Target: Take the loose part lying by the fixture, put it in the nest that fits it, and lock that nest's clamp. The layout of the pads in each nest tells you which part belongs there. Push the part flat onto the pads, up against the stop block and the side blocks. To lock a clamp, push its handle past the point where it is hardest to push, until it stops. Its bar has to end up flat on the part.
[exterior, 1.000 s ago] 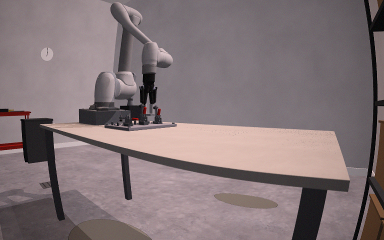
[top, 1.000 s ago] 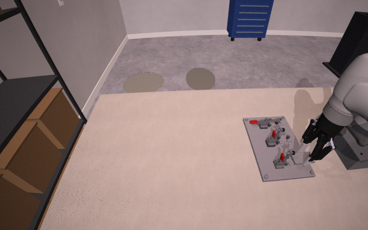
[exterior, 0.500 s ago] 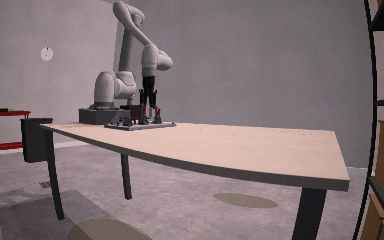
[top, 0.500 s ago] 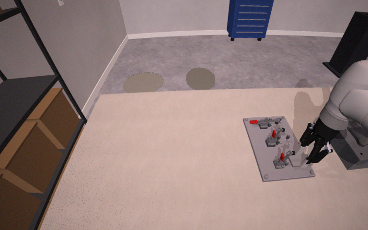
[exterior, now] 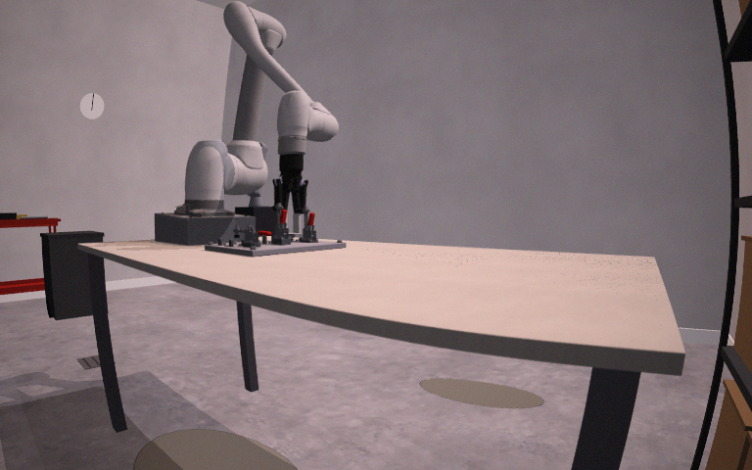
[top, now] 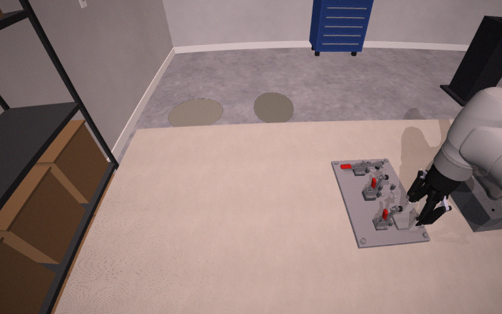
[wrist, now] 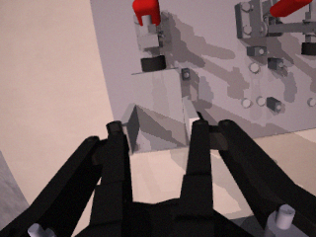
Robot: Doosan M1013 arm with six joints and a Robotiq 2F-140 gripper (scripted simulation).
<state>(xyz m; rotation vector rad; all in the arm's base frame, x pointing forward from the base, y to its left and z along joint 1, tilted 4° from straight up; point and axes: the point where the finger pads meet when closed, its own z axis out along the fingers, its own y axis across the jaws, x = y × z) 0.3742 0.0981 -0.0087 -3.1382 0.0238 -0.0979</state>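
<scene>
Now: the loose part 3 cm below my hand. From my hand the other things lie so: grey fixture plate: 5 cm ahead, 11 cm to the right, 6 cm below; then toggle clamp: 8 cm ahead, 23 cm to the right, 1 cm below.
</scene>
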